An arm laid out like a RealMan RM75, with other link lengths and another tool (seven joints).
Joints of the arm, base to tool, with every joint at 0 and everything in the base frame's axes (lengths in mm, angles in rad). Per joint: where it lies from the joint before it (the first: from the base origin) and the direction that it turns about. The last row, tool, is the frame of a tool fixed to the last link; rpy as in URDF.
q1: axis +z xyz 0 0 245.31
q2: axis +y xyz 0 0 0
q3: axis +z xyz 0 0 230.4
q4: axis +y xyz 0 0 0
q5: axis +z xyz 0 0 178.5
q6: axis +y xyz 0 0 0
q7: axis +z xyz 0 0 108
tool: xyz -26 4 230 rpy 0 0.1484 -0.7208
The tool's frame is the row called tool.
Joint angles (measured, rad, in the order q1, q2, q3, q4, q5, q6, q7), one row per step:
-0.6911 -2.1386 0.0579 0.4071 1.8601 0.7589 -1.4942
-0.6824 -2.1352 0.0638 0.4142 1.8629 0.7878 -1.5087
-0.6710 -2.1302 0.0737 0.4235 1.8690 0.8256 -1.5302
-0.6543 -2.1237 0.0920 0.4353 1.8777 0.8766 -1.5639
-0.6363 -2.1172 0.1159 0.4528 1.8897 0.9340 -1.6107
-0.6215 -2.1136 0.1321 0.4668 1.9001 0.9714 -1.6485
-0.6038 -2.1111 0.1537 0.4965 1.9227 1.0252 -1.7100
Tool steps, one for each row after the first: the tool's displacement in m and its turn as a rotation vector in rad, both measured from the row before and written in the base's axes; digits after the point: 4 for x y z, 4 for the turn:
0.0045 -0.0013 0.0019 -0.0011 -0.0108 -0.0172
0.0060 -0.0023 0.0016 -0.0053 -0.0133 -0.0229
0.0083 -0.0047 0.0000 -0.0137 -0.0205 -0.0300
0.0100 -0.0062 -0.0009 -0.0209 -0.0260 -0.0324
0.0048 -0.0057 -0.0012 -0.0174 -0.0204 -0.0151
0.0077 -0.0084 -0.0021 -0.0296 -0.0269 -0.0213

